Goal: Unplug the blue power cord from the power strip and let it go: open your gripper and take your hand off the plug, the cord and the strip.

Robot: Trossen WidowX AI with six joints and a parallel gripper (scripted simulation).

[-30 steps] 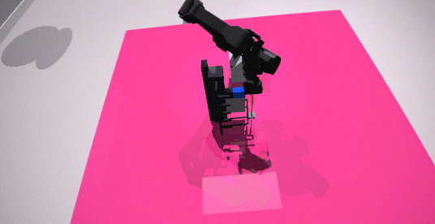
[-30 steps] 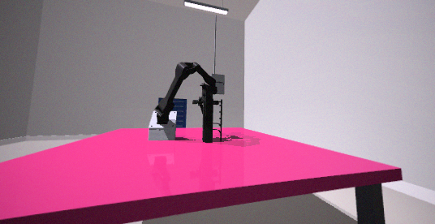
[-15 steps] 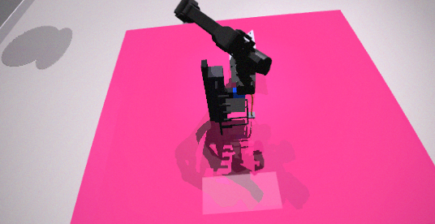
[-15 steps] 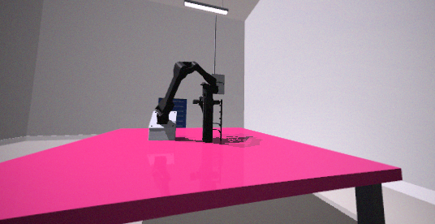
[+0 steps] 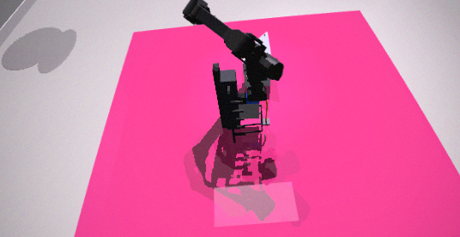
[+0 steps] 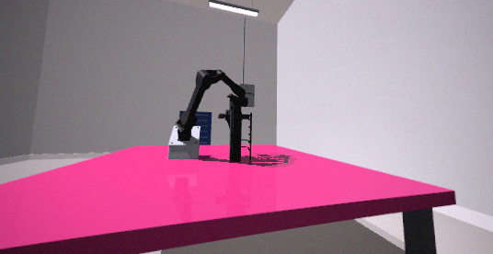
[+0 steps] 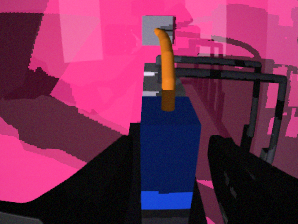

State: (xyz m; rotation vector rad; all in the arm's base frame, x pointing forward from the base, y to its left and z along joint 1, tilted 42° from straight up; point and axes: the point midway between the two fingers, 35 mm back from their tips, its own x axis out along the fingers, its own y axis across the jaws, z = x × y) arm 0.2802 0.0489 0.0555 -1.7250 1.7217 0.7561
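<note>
Right now my gripper tip is 3 cm to the left of the blue plug.
</note>
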